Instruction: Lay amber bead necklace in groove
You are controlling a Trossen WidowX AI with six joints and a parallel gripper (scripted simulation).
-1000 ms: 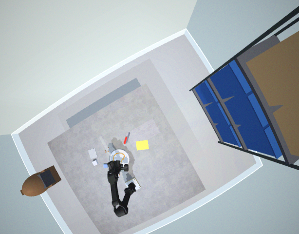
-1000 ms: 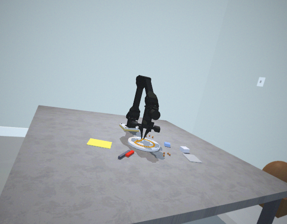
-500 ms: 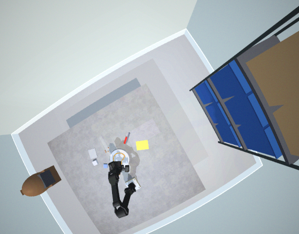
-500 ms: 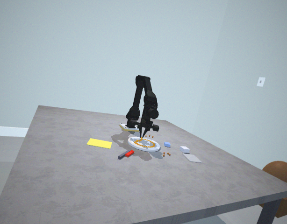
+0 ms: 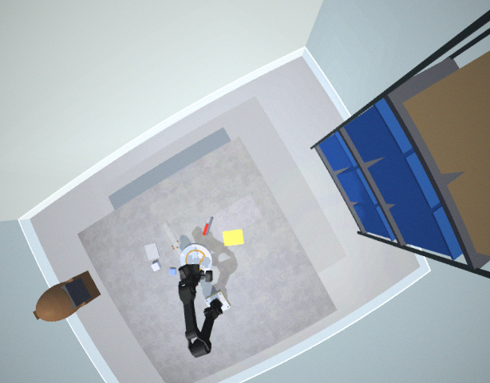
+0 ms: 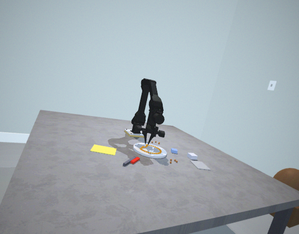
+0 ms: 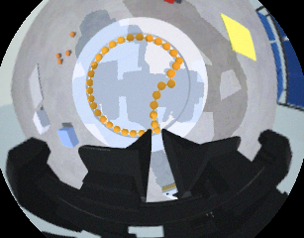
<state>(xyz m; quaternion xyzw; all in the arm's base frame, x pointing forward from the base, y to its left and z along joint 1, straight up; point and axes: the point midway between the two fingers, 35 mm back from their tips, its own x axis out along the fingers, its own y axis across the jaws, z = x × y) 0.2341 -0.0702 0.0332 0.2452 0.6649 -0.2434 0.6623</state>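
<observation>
Now: gripper tip 60 mm short of the round white bead board, 20 mm to the left of it and 10 mm above it. Round my gripper tip: white block 210 mm to the left, 200 mm ahead, 10 mm below; then blue block 150 mm to the left, 100 mm ahead, 10 mm below; then grey tool 210 mm to the right, 170 mm ahead, 10 mm below.
</observation>
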